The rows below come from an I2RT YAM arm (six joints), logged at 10 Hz.
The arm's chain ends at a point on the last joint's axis. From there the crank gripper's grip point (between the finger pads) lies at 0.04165 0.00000 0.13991 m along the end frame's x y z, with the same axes.
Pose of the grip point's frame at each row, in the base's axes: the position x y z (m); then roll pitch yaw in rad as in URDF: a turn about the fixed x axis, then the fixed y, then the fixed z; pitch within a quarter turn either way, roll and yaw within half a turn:
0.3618, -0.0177, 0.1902, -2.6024, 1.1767, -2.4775
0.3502, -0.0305, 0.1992, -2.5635, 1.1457, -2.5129
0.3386, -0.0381, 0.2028, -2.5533, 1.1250, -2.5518
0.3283, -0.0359, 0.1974, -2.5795, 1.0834, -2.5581
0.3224, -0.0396, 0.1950, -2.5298, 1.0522, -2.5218
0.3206, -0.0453, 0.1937, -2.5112, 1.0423, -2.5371
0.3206, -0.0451, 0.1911, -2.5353, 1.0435, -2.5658
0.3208, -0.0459, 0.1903, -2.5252, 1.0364, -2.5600
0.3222, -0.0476, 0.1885, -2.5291, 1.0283, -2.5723
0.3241, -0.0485, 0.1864, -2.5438, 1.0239, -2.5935
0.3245, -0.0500, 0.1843, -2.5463, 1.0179, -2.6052
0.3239, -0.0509, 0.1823, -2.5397, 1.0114, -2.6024
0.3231, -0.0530, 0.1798, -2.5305, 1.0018, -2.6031
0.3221, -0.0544, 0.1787, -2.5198, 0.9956, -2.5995
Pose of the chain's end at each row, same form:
0.2428, -0.0196, 0.2748, -2.6024, 1.1767, -2.4775
0.2328, -0.0213, 0.2855, -2.5635, 1.1457, -2.5129
0.2231, -0.0220, 0.2906, -2.5533, 1.1250, -2.5518
0.2162, -0.0206, 0.2896, -2.5795, 1.0834, -2.5581
0.2116, -0.0200, 0.2879, -2.5298, 1.0522, -2.5218
0.2107, -0.0210, 0.2867, -2.5112, 1.0423, -2.5371
0.2114, -0.0209, 0.2849, -2.5353, 1.0435, -2.5658
0.2120, -0.0206, 0.2843, -2.5252, 1.0364, -2.5600
0.2144, -0.0211, 0.2833, -2.5291, 1.0283, -2.5723
0.2172, -0.0215, 0.2821, -2.5438, 1.0239, -2.5935
0.2185, -0.0218, 0.2806, -2.5463, 1.0179, -2.6052
0.2183, -0.0218, 0.2788, -2.5397, 1.0114, -2.6024
0.2183, -0.0221, 0.2766, -2.5305, 1.0018, -2.6031
0.2177, -0.0221, 0.2755, -2.5198, 0.9956, -2.5995

